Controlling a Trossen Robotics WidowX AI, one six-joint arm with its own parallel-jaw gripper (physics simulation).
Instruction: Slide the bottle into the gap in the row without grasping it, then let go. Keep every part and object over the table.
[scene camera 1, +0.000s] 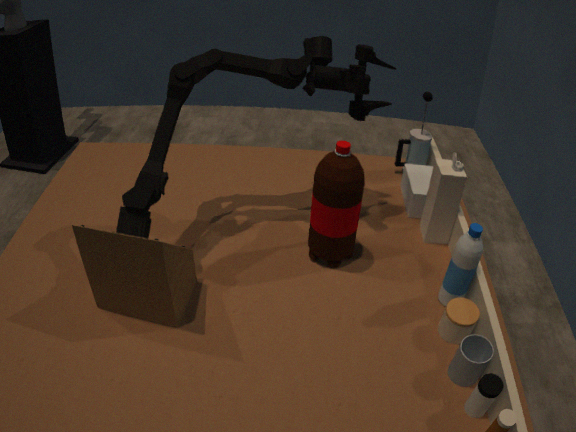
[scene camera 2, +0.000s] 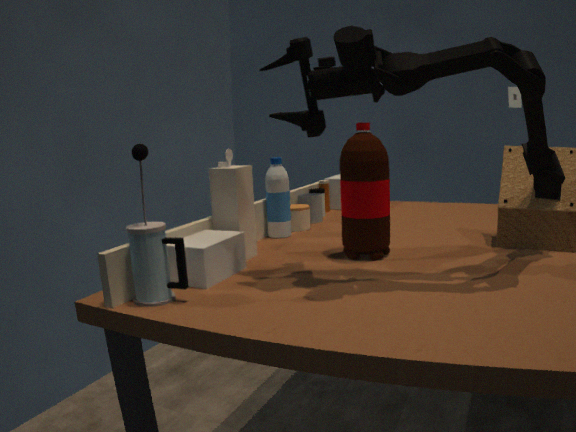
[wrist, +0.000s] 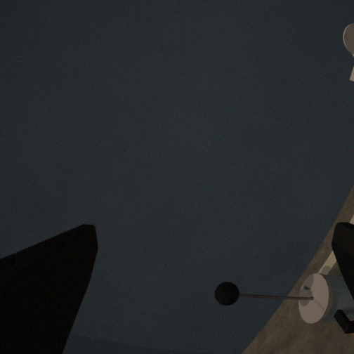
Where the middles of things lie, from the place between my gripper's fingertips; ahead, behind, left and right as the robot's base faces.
The tall white carton (scene camera 2: 232, 196) lies 17 cm ahead of my hand, 9 cm to the right of it and 24 cm below it. From my hand the other things lie so: large brown bottle (scene camera 2: 364, 165) 10 cm behind, 23 cm to the right, 21 cm below; blue-labelled bottle (scene camera 1: 469, 248) 21 cm ahead, 32 cm to the right, 26 cm below; low white box (scene camera 2: 212, 256) 13 cm ahead, 5 cm to the left, 32 cm below.
